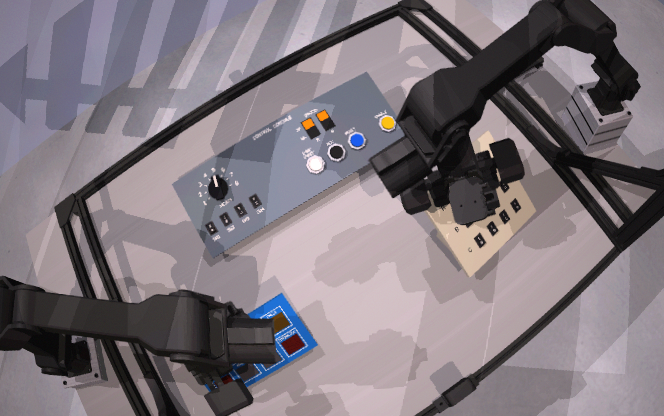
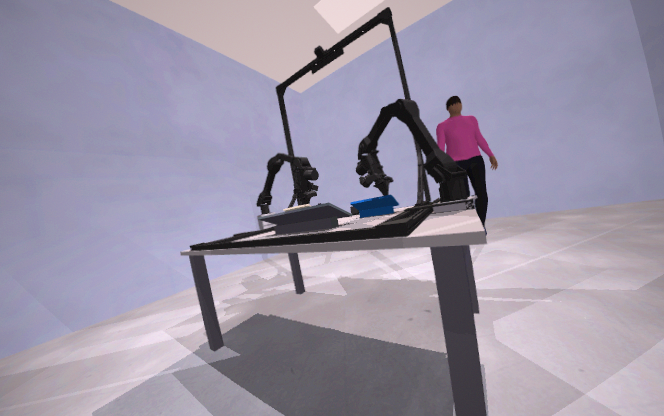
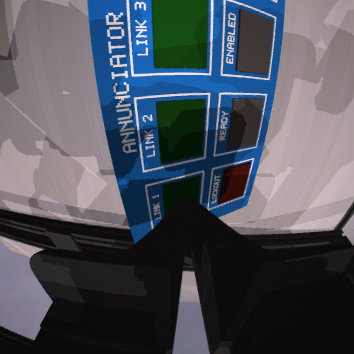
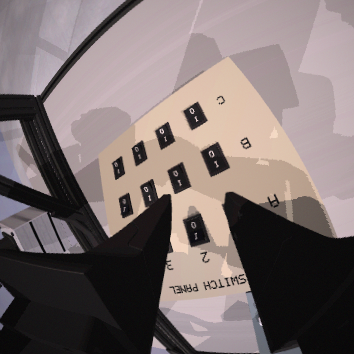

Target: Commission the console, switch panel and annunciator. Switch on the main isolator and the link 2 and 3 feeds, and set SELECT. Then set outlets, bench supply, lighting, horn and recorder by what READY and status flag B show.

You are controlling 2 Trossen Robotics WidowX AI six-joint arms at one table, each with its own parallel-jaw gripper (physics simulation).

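Pixels of known places: left gripper, fingertip midpoint: (image 3: 185, 204); right gripper, fingertip midpoint: (image 4: 197, 199); left arm's base at its link origin: (image 1: 76, 359) (image 2: 454, 199); right arm's base at its link origin: (image 1: 605, 100) (image 2: 265, 214) (image 4: 14, 247).
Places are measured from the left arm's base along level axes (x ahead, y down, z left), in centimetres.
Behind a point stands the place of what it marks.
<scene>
The grey console (image 1: 285, 172) @(z 20.7, x 50.4, y -3.2 cm) (image 2: 305, 216) @(z 22.9, x 48.4, y -3.2 cm) has a knob (image 1: 218, 187) @(z 20.4, x 38.9, y -6.4 cm) pointing near 5, four small switches, several round buttons and two status flags, orange in their upper halves. The beige switch panel (image 1: 469, 265) @(z -5.3, x 73.5, y -1.7 cm) (image 4: 255, 185) @(z 2.9, x 72.8, y -6.1 cm) is partly hidden in row A. My right gripper (image 4: 197, 199) @(z 2.8, x 76.2, y -7.9 cm) is partly open and empty above it; switch A2 (image 4: 196, 230) @(z 5.7, x 77.0, y -6.9 cm) shows between its fingers. The blue annunciator (image 1: 281, 301) @(z -1.4, x 43.7, y -5.0 cm) (image 2: 377, 206) @(z -8.9, x 35.8, y -1.2 cm) (image 3: 102, 65) @(z -3.0, x 35.7, y -5.3 cm) shows green LINK tiles, a grey READY tile (image 3: 244, 124) @(z -10.1, x 34.4, y -2.1 cm), a grey ENABLED tile and a red LOCKOUT tile. My left gripper (image 3: 185, 204) @(z -8.0, x 29.3, y -4.3 cm) (image 2: 385, 193) @(z -8.0, x 29.3, y -4.3 cm) is shut and empty above its LINK 1 end.
A black frame (image 1: 240, 95) @(z 46.2, x 46.2, y 2.1 cm) runs around the table (image 2: 455, 237) @(z 34.3, x -9.7, y 3.3 cm). The left forearm (image 1: 100, 310) @(z -6.1, x 27.6, y -35.0 cm) covers part of the annunciator. The right arm (image 1: 510, 60) @(z 5.0, x 78.1, y -38.5 cm) reaches over the switch panel and beside the console's right end. A person in pink (image 2: 461, 137) stands behind the table.
</scene>
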